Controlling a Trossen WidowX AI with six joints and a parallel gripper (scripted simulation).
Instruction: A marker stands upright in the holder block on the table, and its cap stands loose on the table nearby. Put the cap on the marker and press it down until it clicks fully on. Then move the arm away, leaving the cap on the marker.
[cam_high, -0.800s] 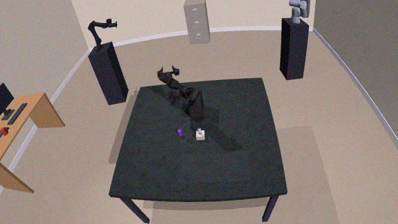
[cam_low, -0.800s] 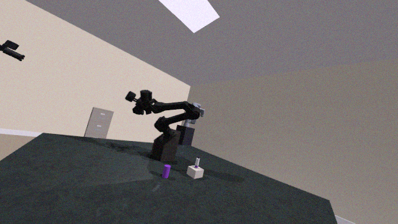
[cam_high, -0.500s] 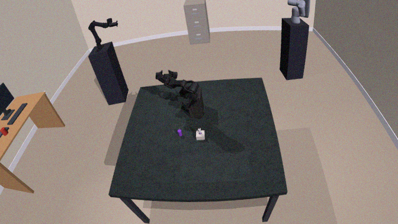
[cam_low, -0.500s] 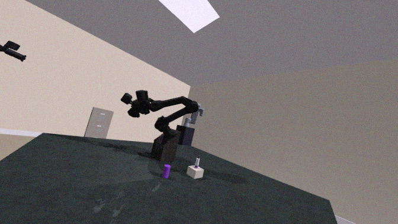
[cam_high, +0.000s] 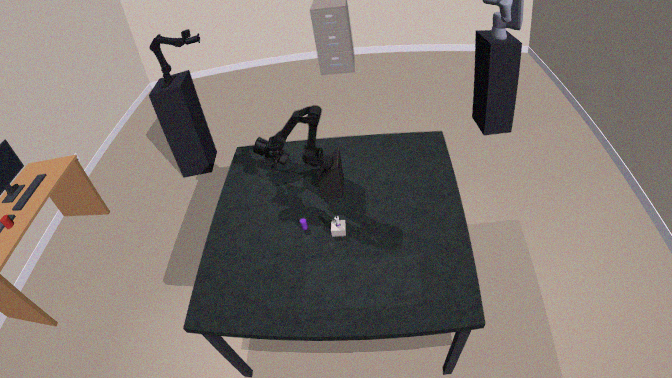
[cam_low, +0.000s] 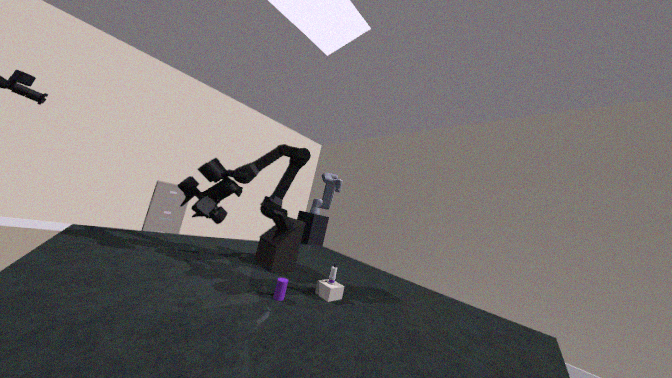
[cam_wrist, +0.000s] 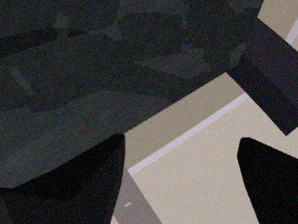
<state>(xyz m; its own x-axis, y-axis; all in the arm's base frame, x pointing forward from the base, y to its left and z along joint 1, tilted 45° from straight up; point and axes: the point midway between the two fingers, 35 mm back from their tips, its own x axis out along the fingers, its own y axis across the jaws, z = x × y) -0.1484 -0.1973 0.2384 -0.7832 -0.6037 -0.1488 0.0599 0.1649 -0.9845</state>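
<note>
The marker cap is 420 mm ahead of my gripper tip, 160 mm to the left of it and 130 mm below it.
</note>
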